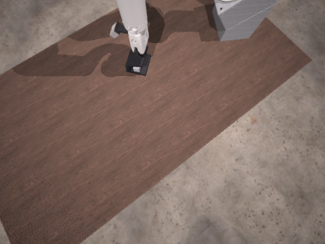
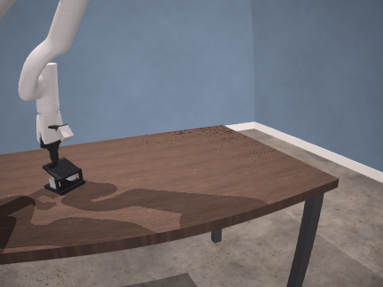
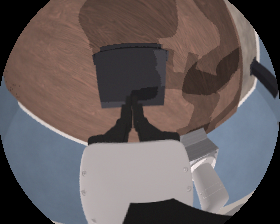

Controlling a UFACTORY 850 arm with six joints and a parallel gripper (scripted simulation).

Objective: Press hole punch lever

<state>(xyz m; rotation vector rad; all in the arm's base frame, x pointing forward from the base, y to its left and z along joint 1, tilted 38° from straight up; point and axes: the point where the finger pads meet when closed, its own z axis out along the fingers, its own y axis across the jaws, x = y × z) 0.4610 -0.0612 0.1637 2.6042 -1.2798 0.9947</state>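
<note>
Now: hand 2 cm short of the hole punch, 3 cm to the left of it and 7 cm above it.
</note>
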